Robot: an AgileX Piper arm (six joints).
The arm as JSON. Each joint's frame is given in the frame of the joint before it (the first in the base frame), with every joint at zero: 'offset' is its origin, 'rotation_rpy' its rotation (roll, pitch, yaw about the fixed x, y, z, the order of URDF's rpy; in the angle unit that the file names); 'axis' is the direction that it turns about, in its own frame. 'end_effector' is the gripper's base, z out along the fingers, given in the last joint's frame.
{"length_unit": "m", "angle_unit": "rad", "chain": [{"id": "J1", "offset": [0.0, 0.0, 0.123], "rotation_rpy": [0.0, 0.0, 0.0], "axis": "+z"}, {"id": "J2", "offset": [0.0, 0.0, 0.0], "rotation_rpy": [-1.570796, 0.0, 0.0], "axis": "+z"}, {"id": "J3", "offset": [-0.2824, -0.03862, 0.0], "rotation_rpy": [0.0, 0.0, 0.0], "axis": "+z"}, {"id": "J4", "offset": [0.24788, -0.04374, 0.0], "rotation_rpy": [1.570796, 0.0, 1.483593], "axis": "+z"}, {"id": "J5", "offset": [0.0, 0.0, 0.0], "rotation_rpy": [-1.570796, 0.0, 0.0], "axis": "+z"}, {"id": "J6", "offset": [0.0, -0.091, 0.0], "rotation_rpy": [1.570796, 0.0, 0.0], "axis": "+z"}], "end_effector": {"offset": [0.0, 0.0, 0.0], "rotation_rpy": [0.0, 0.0, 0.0]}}
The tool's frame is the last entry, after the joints.
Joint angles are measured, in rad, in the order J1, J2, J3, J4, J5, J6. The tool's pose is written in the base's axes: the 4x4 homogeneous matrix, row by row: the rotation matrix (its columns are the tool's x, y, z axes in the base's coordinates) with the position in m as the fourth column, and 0 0 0 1 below. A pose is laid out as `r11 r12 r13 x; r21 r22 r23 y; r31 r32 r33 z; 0 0 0 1`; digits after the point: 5 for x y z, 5 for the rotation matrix.
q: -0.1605 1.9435 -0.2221 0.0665 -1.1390 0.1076
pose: -0.43690 0.27342 0.85694 0.22097; 0.20729 0.95764 -0.19987 -0.04134; -0.87530 0.09031 -0.47508 0.07708; 0 0 0 1
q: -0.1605 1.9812 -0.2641 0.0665 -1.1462 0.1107
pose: -0.42618 0.27370 0.86224 0.23169; 0.20822 0.95722 -0.20093 -0.04309; -0.88035 0.09391 -0.46494 0.07262; 0 0 0 1
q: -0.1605 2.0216 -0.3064 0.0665 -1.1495 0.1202
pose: -0.41908 0.27720 0.86460 0.24197; 0.21638 0.95531 -0.20140 -0.04476; -0.88179 0.10268 -0.46033 0.06688; 0 0 0 1
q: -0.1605 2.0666 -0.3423 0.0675 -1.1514 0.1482
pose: -0.41718 0.29067 0.86109 0.24977; 0.24430 0.94847 -0.20181 -0.04611; -0.87538 0.12617 -0.46669 0.05890; 0 0 0 1
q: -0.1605 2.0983 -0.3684 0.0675 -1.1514 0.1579
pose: -0.41916 0.29544 0.85850 0.25526; 0.25427 0.94593 -0.20139 -0.04700; -0.87158 0.13387 -0.47162 0.05298; 0 0 0 1
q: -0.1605 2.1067 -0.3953 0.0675 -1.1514 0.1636
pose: -0.40149 0.29527 0.86696 0.26248; 0.25707 0.94488 -0.20276 -0.04817; -0.87905 0.14146 -0.45527 0.05310; 0 0 0 1
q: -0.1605 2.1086 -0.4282 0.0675 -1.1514 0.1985
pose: -0.36401 0.30376 0.88047 0.27182; 0.28552 0.93620 -0.20495 -0.04968; -0.88655 0.17679 -0.42752 0.05567; 0 0 0 1
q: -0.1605 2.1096 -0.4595 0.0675 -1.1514 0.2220
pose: -0.33021 0.30625 0.89285 0.28067; 0.30314 0.93020 -0.20695 -0.05112; -0.89391 0.20232 -0.40000 0.05861; 0 0 0 1
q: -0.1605 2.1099 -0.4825 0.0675 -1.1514 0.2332
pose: -0.30669 0.30513 0.90158 0.28714; 0.31029 0.92753 -0.20836 -0.05216; -0.89981 0.21585 -0.37914 0.06106; 0 0 0 1
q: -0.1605 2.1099 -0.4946 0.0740 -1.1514 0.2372
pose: -0.29263 0.30972 0.90468 0.29040; 0.31441 0.92465 -0.21486 -0.05324; -0.90306 0.22156 -0.36796 0.06246; 0 0 0 1
